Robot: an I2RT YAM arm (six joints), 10 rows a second.
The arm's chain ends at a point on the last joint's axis. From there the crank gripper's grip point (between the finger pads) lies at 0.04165 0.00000 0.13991 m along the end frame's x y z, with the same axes.
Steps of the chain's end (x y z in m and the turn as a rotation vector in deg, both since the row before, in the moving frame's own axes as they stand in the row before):
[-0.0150, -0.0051, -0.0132, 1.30, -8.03, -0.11]
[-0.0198, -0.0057, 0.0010, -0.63, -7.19, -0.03]
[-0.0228, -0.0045, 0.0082, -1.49, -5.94, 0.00]
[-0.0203, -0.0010, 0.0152, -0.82, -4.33, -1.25]
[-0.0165, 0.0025, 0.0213, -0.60, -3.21, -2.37]
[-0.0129, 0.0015, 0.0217, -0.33, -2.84, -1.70]
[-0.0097, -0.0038, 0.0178, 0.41, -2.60, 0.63]
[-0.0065, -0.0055, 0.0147, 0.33, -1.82, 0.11]
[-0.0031, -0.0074, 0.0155, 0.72, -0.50, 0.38]
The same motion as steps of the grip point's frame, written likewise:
[-0.0350, -0.0084, -0.0088, 1.30, -8.03, -0.11]
[-0.0376, -0.0042, 0.0051, -0.63, -7.19, -0.03]
[-0.0375, -0.0008, 0.0117, -1.49, -5.94, 0.00]
[-0.0310, 0.0002, 0.0179, -0.82, -4.33, -1.25]
[-0.0244, 0.0024, 0.0234, -0.60, -3.21, -2.37]
[-0.0199, 0.0012, 0.0236, -0.33, -2.84, -1.70]
[-0.0161, -0.0044, 0.0195, 0.41, -2.60, 0.63]
[-0.0110, -0.0062, 0.0160, 0.33, -1.82, 0.11]
[-0.0043, -0.0089, 0.0158, 0.72, -0.50, 0.38]

